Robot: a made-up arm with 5 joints.
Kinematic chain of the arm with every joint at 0, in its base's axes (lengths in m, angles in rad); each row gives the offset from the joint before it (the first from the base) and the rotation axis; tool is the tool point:
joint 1: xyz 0 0 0.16 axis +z
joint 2: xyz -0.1 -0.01 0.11 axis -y
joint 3: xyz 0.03 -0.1 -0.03 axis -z
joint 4: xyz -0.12 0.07 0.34 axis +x
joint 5: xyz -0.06 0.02 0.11 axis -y
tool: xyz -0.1 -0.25 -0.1
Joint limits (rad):
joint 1: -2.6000..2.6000
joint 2: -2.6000..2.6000
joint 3: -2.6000..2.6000
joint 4: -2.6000..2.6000
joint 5: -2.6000..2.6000
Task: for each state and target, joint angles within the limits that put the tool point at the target. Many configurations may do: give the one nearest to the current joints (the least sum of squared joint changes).
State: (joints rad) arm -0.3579 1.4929 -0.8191 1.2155 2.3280
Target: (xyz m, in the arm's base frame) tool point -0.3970 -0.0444 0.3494
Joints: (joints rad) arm -0.5831 1.7178 -0.7330 0.9455 2.4189
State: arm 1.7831 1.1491 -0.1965 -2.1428 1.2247
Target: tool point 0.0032 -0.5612 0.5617
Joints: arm 1.5777 0.7800 -0.1724 -1.9559 1.1356
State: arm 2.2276 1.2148 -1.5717 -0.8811 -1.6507
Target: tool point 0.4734 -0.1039 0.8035
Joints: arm 2.1204 0.8537 -1.8591 -0.0958 -1.4507
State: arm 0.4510 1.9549 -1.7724 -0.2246 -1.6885
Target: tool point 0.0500 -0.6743 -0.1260
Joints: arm 1.0372 2.4121 -1.5271 -0.4013 -1.6314
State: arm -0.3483 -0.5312 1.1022 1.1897 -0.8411
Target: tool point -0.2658 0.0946 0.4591
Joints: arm 0.0256 -0.4219 0.9464 1.3794 -0.8050
